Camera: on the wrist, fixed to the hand. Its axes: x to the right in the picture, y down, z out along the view.
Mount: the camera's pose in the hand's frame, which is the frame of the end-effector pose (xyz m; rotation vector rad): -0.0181 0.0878 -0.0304 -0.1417 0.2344 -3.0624
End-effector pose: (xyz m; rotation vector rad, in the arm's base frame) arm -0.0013 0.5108 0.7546 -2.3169 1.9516 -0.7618
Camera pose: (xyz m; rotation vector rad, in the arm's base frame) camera -0.0954 0.5173 0.7471 1.6487 1.8505 0.1176
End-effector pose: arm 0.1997 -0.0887 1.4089 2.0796 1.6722 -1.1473
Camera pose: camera 0.2913 -0.1110 1.4170 1.3192 -1.9096 0.1273
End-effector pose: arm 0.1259 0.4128 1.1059 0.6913 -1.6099 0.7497
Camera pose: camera 0.0788 0.4917 1.0831 1.6262 0.7589 -1.4519
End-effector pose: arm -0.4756 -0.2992 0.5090 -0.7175 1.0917 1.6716
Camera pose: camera -0.5525 -0.3446 0.5404 -1.2067 -0.6200 -1.0546
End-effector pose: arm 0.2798 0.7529 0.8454 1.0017 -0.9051 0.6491
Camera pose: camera 0.2103 0.8156 0.8594 0.9454 1.2355 -1.8043
